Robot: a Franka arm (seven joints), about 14 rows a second.
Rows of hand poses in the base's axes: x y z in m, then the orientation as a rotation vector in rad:
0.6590, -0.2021, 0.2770, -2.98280, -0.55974, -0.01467
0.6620, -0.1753, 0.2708, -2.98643, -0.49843, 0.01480
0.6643, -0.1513, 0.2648, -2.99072, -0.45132, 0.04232
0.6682, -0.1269, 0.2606, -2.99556, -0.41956, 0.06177
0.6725, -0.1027, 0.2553, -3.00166, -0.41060, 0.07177
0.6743, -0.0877, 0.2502, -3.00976, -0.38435, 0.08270
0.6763, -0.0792, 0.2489, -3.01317, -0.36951, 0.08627
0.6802, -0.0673, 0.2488, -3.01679, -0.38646, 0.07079
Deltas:
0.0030, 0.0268, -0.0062, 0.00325, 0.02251, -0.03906
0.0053, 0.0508, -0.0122, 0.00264, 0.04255, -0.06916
0.0092, 0.0752, -0.0164, -0.00031, 0.05619, -0.08965
0.0135, 0.0994, -0.0217, -0.00647, 0.06203, -0.09573
0.0153, 0.1144, -0.0268, -0.01260, 0.06909, -0.11320
0.0173, 0.1229, -0.0281, -0.01466, 0.07161, -0.12304
0.0212, 0.1348, -0.0282, -0.01797, 0.05998, -0.11289

